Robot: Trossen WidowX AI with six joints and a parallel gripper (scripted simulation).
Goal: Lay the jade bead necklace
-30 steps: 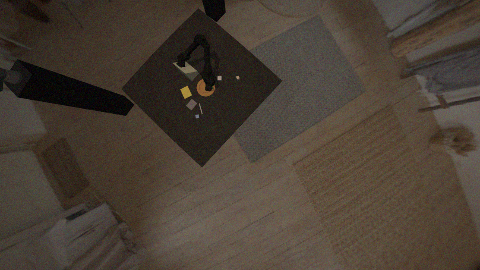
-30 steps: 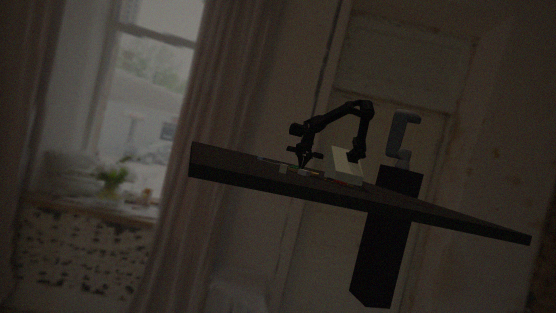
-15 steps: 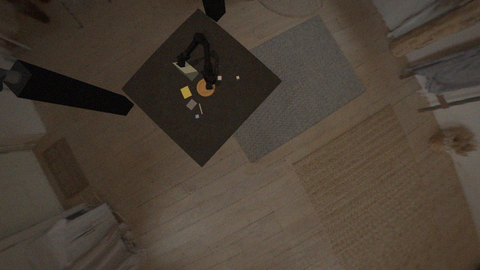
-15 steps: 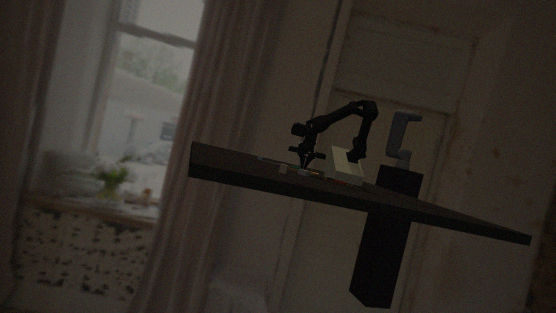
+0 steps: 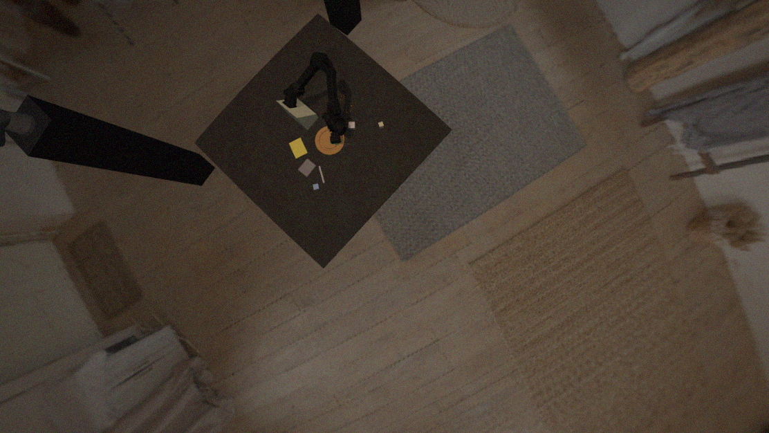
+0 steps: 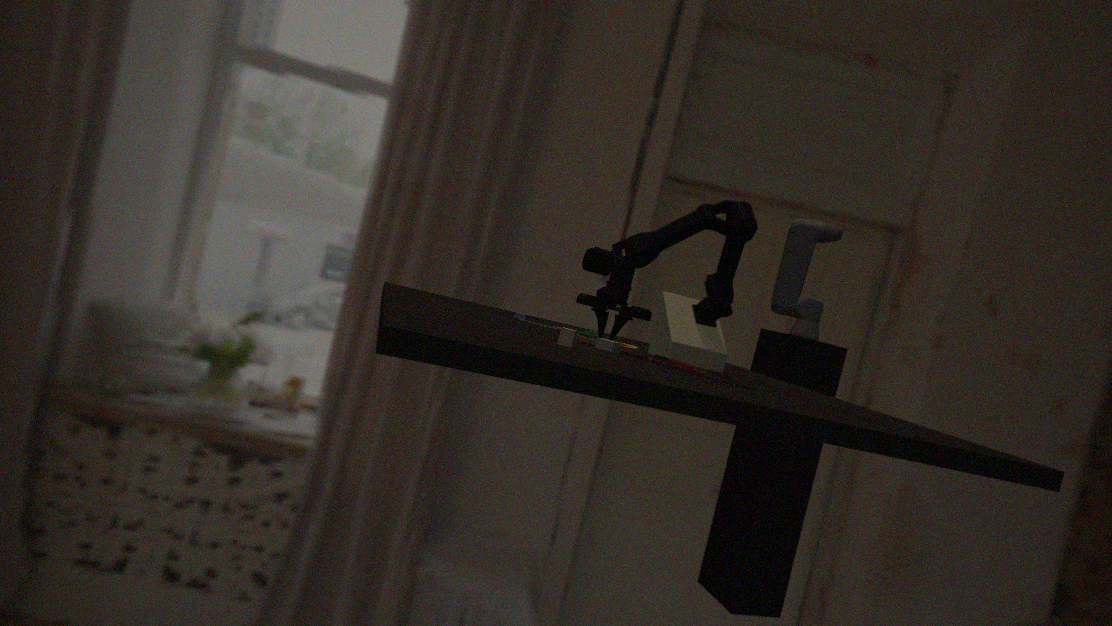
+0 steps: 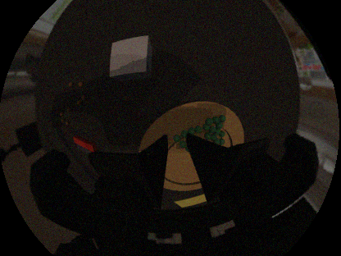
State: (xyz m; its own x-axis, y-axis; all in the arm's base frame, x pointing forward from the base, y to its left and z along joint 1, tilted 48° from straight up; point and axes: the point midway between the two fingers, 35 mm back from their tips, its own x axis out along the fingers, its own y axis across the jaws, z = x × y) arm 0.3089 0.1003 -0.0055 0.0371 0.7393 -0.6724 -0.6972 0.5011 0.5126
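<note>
Right now my gripper tip is 20 mm past the round bead board, 70 mm to the left of it and 10 mm above it. From my gripper tip the other things lie so: yellow square: 160 mm behind, 240 mm to the right, 20 mm below; grey-white block: 40 mm ahead, 110 mm to the left; red item: 150 mm behind, 120 mm to the left, 10 mm below.
</note>
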